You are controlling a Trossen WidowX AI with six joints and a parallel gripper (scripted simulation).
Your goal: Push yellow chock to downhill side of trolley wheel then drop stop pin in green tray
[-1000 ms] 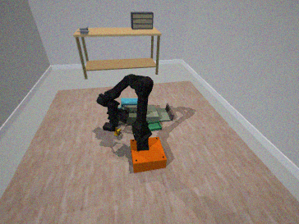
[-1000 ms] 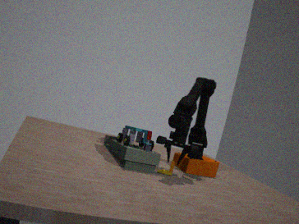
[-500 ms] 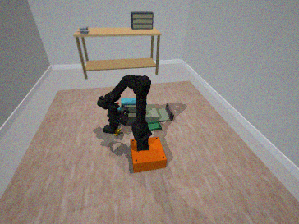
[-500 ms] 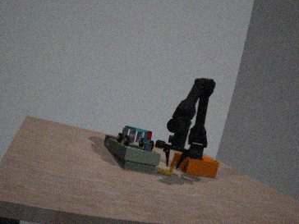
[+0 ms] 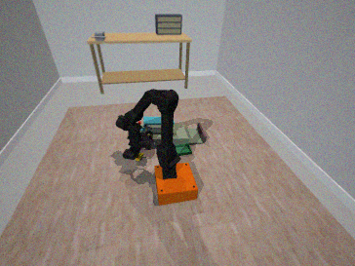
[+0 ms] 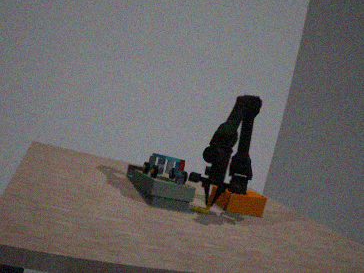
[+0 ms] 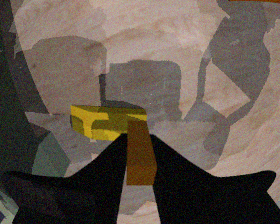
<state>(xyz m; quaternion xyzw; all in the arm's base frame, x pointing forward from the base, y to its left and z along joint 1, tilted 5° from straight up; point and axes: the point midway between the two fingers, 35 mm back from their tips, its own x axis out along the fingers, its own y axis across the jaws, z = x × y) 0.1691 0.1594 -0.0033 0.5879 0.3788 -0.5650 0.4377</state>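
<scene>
Now: gripper tip 24 cm to the left of the green tray, 5 cm short of it and 4 cm above it. Round my gripper tip: red-headed stop pin (13 cm ahead, 10 cm above, 1 cm to the right); yellow chock (2 cm ahead, 1 cm to the right, 1 cm below); grey-green ramp (16 cm ahead, 13 cm to the right, 2 cm above).
</scene>
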